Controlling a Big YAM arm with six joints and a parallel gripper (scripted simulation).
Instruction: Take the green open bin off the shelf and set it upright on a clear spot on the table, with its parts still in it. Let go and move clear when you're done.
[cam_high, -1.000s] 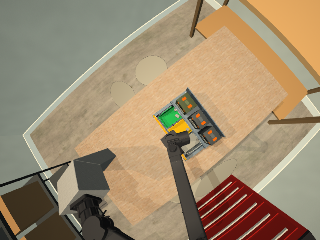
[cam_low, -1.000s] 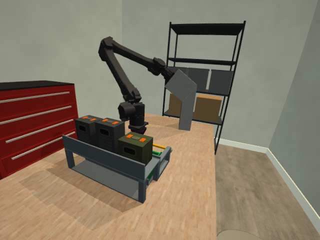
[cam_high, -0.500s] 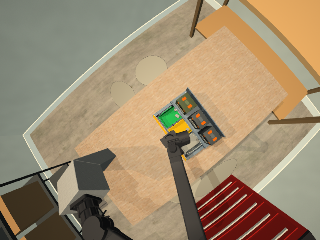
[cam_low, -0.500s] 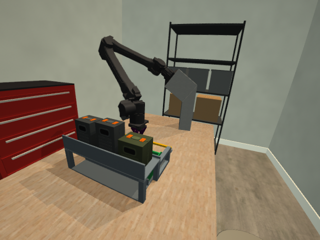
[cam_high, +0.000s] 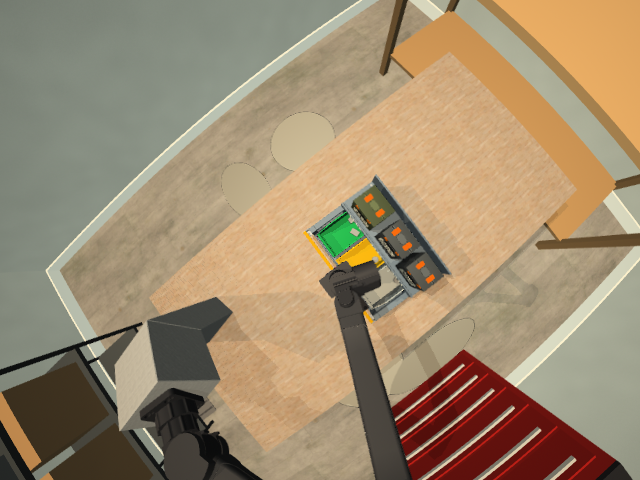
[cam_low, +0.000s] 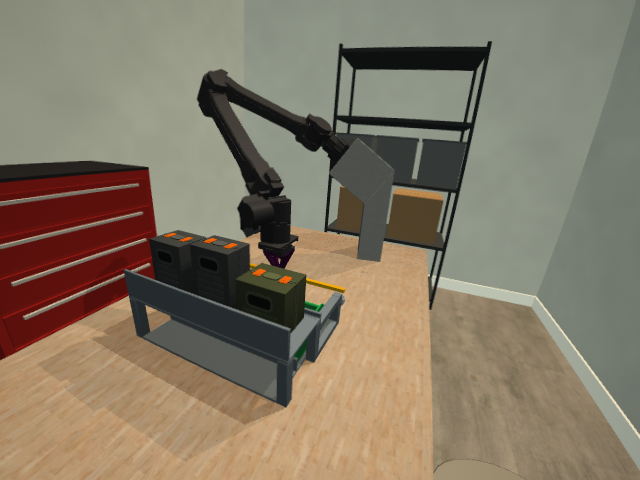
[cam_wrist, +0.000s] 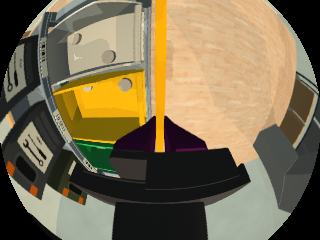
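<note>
My gripper is now 110 mm short of the yellow bin, 10 mm to the left of it and 50 mm above it. The rest, counted from my hand: green open bin: 120 mm ahead, 110 mm to the left, 50 mm below; thin yellow bar: 10 mm below; pale grey bin: 110 mm ahead, 120 mm to the right, 50 mm below.
</note>
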